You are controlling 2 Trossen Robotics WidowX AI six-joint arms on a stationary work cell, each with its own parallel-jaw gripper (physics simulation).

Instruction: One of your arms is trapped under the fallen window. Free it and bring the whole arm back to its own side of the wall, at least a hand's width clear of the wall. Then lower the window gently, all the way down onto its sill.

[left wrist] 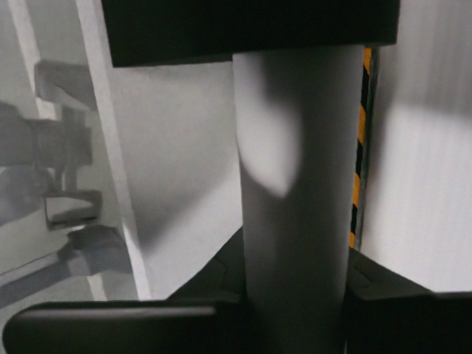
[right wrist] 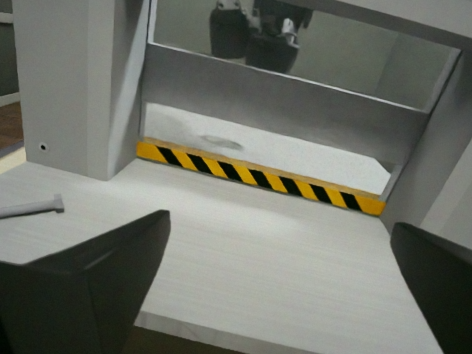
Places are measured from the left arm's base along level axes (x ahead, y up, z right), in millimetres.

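Pixels of known places: left gripper, fingertip midpoint: [right wrist: 257,110]; right gripper, fingertip midpoint: [left wrist: 96,158] [right wrist: 280,226].
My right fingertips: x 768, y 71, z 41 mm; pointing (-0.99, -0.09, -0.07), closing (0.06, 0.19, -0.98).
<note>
Behind a point stands the place of what it marks.
The window [right wrist: 280,105] {y 83, x 568, z 18 mm} has a grey crossbar with glass above it. Its yellow-and-black striped bottom edge [left wrist: 358,155] {y -7, x 545, z 46 mm} [right wrist: 260,177] {y 0, x 568, z 17 mm} lies along the sill line in the right wrist view, with no visible gap. My left gripper [left wrist: 274,229] {y 66, x 536, z 35 mm} is shut on the window's thick grey round handle [left wrist: 300,165] {y 104, x 490, z 75 mm}, which runs down from a black block. My right gripper [right wrist: 280,226] {y 71, x 768, z 41 mm} is open and empty, on the near side of the wall [right wrist: 62,100] {y 56, x 618, z 211 mm}, with table between its fingertips and the striped edge. The sill itself is mostly hidden.
A grey bar with a wider end [right wrist: 30,206] {y -5, x 690, z 197 mm} lies on the table at the left. The near table edge [right wrist: 200,335] {y -22, x 755, z 60 mm} crosses low in the right wrist view. Dark arm parts [right wrist: 275,40] show through the glass. Grey, blurred arm shapes [left wrist: 60,140] show at the left of the left wrist view.
</note>
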